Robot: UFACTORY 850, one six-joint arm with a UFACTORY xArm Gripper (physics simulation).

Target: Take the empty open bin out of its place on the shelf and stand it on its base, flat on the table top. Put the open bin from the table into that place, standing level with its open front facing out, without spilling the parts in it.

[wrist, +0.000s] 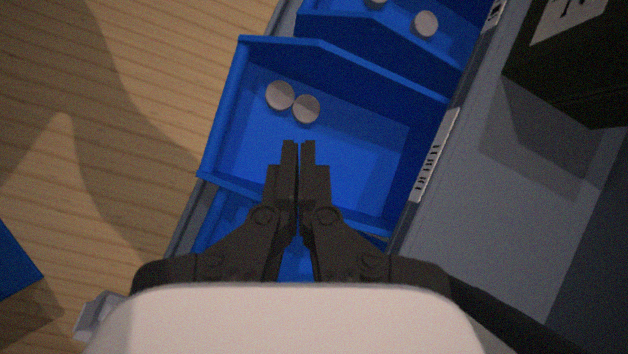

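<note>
A blue open bin (360, 160) with two round grey parts (279, 95) (306, 109) on its floor sits in the row on the shelf (460, 220), in the middle of the wrist view. Its front edge, at the left, sticks out a little past the shelf's front rail. My gripper (300, 161) is shut with nothing between its fingers; its tips show over this bin, and whether they touch it cannot be told. A corner of another blue object (17, 265), possibly a bin, shows over the table at the left edge; its inside is hidden.
A neighbouring blue bin (385, 47) with round parts stands beyond, at the top. More blue bin surface (295, 260) shows under the fingers. A white label (434, 155) is on the shelf edge. A black box (565, 60) stands at the upper right. The wooden table (165, 60) lies left.
</note>
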